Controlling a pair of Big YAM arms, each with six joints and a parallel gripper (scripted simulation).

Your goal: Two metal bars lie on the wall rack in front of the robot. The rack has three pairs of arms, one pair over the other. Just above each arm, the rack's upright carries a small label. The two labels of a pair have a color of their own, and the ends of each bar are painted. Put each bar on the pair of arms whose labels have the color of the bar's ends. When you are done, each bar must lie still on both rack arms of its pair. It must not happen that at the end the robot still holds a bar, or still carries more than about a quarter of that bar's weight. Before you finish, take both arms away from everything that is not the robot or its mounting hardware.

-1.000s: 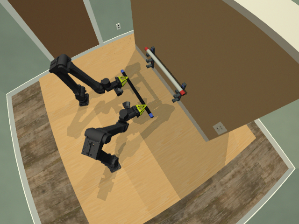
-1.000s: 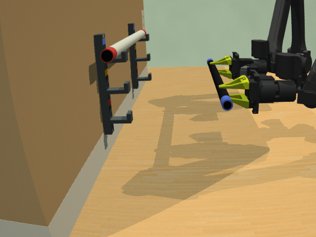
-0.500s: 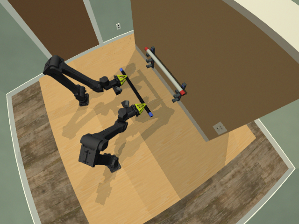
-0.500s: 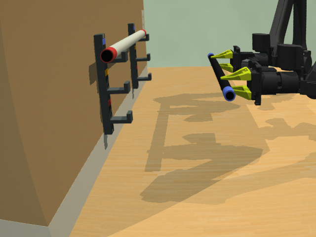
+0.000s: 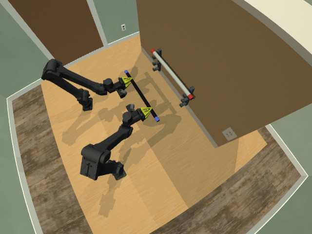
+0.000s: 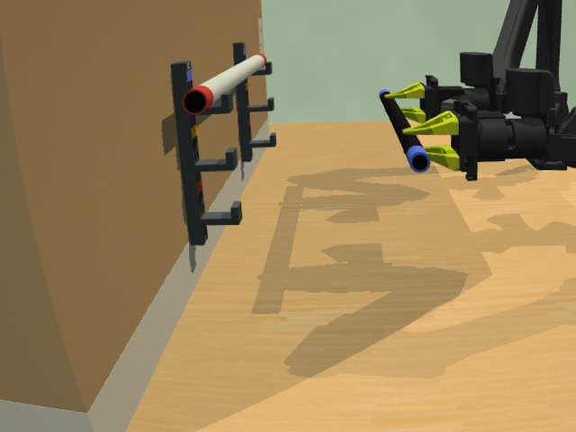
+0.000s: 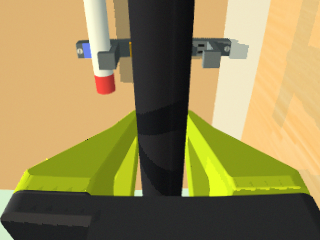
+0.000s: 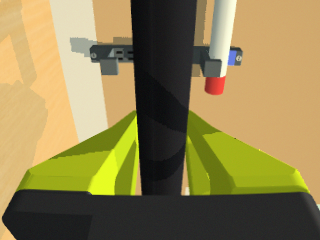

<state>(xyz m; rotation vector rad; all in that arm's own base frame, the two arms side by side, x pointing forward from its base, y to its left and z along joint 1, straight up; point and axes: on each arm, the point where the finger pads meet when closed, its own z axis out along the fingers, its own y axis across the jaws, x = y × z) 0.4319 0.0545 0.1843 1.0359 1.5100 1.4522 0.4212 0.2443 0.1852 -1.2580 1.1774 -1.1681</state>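
My right gripper is now 150 mm to the right of the black bar. Round my right hand: grey baseboard: 300 mm ahead, 120 mm to the left, 150 mm below; then brown wall: 450 mm ahead, 120 mm to the left, 260 mm above.
Right now my left hand is 15 cm to the left of the black bar. The rest, counted from my left hand: grey baseboard: 30 cm ahead, 18 cm to the right, 15 cm below; brown wall: 45 cm ahead, 27 cm above, 18 cm to the right.
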